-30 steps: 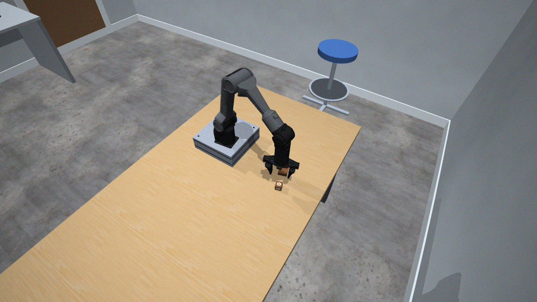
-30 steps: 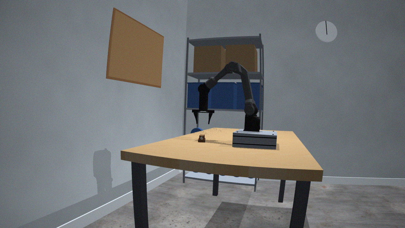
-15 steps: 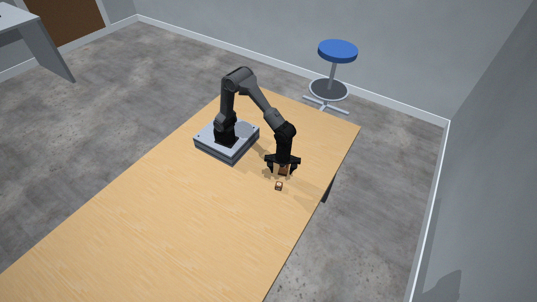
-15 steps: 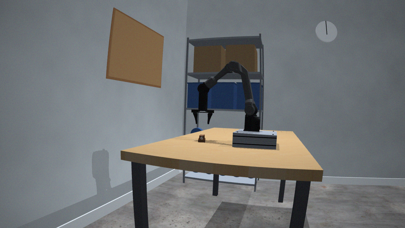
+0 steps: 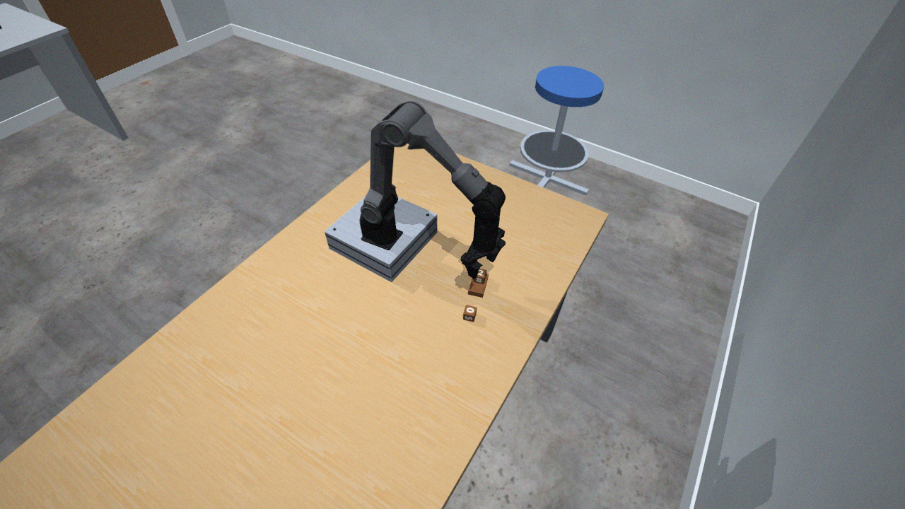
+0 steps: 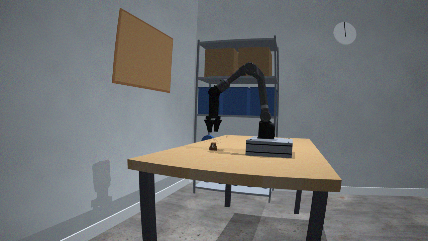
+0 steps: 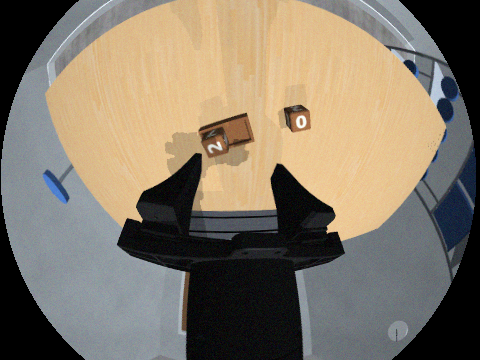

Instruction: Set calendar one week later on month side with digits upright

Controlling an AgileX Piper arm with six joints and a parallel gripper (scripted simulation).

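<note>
My hand is 10 mm past the brown tray, 20 mm to the right of it and 100 mm above it. The rest, counted from my hand: brown digit cube 10 mm ahead, 90 mm to the right, 90 mm below.
</note>
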